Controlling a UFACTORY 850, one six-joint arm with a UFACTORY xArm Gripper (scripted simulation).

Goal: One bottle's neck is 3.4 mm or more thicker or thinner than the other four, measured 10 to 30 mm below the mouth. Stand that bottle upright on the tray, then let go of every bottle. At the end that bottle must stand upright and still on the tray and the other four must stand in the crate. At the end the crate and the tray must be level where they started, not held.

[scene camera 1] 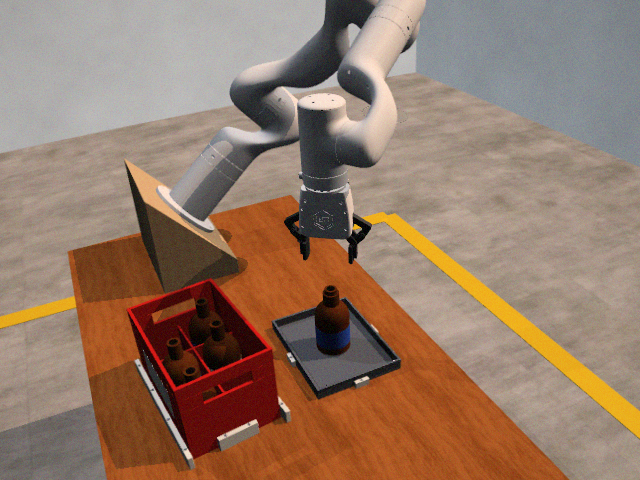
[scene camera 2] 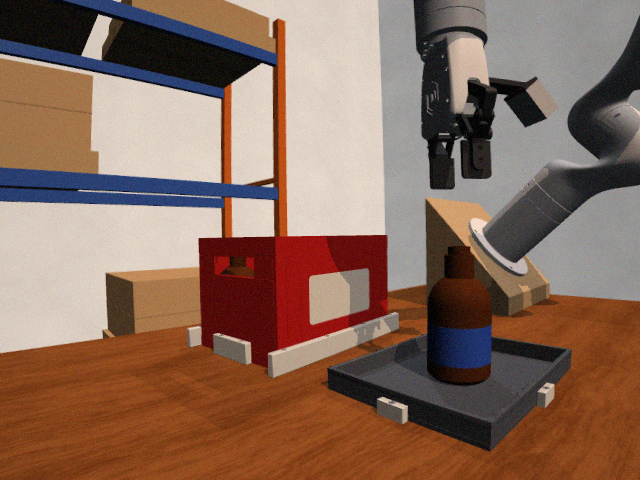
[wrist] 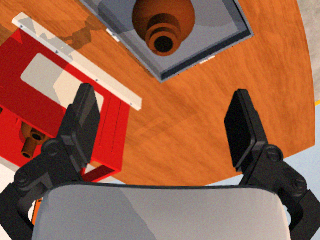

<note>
I see my gripper and a red crate.
My gripper also shows in scene camera 1 and in the wrist view.
</note>
